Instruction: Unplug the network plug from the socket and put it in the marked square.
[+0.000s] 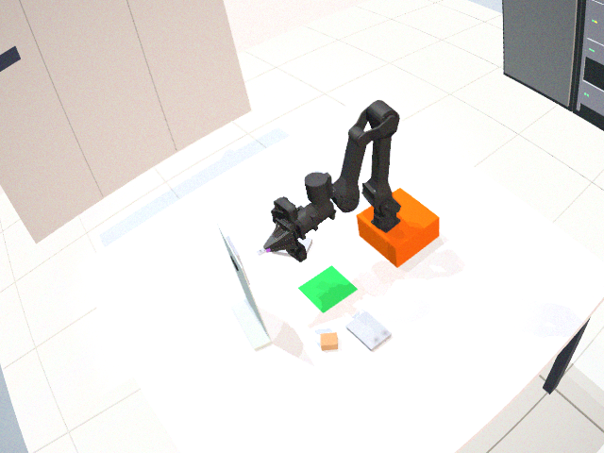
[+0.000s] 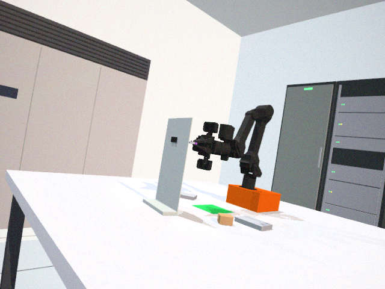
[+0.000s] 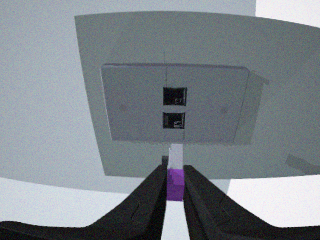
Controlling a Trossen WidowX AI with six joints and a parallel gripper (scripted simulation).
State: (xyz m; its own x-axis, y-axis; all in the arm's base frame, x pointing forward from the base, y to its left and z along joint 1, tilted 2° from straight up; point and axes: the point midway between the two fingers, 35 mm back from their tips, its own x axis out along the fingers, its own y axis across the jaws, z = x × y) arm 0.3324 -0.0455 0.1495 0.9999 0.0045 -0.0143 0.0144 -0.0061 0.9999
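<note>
Right now the green square is 240 mm below my gripper tip, 130 mm behind it and 40 mm to the left of it. The rest, counted from my gripper tip: purple network plug: right at my gripper tip; grey upright panel: 100 mm below, 80 mm ahead, 20 mm to the right; tan cube: 230 mm below, 190 mm to the left, 10 mm behind.
</note>
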